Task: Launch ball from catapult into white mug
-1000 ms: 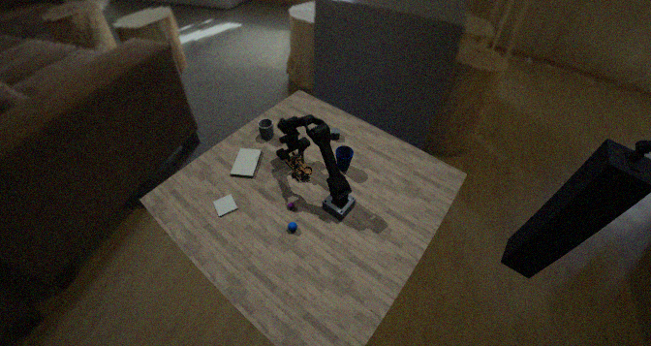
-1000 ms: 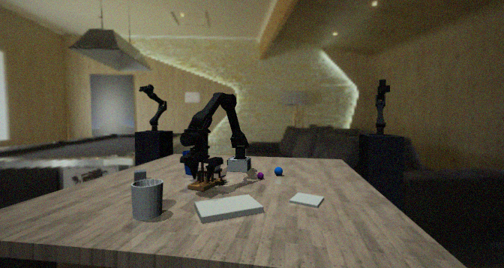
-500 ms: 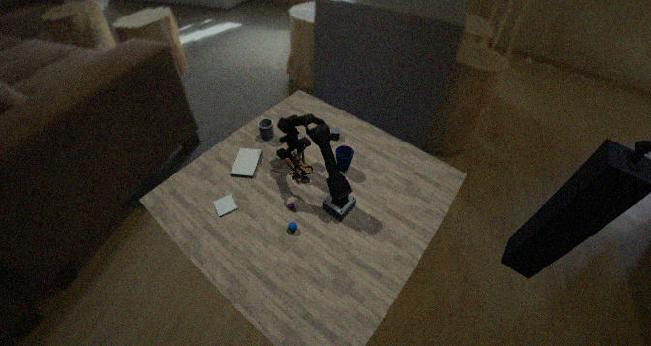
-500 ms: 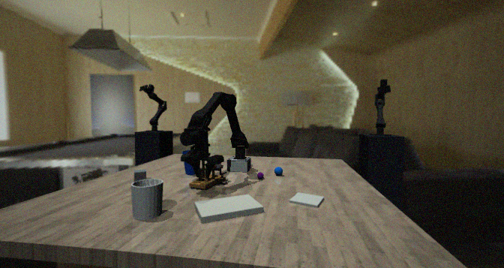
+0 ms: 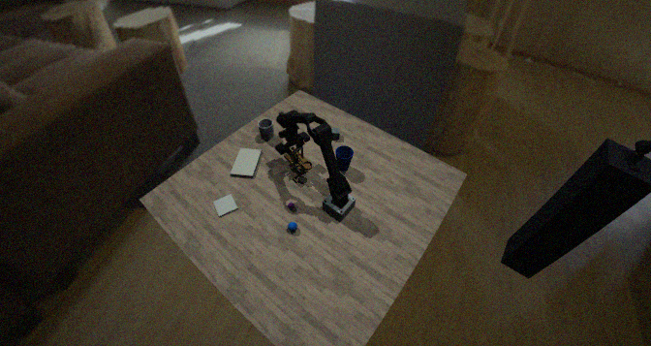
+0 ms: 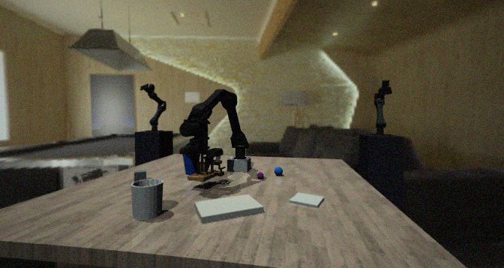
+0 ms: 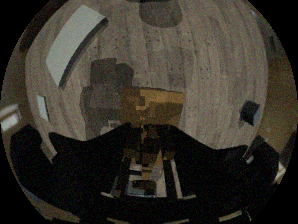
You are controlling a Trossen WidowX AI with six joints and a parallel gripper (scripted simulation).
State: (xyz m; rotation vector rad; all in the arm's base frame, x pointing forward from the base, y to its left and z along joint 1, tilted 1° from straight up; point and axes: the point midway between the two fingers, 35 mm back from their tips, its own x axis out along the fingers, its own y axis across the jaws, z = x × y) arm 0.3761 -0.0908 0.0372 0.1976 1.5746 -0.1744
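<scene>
Now: gripper tip 19 cm past the purple ball, 23 cm to the right of it and 6 cm above it. Round my gripper tip: white flat slab (21 cm ahead, 17 cm to the left, 6 cm below); blue cup (23 cm behind, 15 cm to the right, 4 cm below); wooden catapult (6 cm behind, 4 cm to the left, 2 cm above).
</scene>
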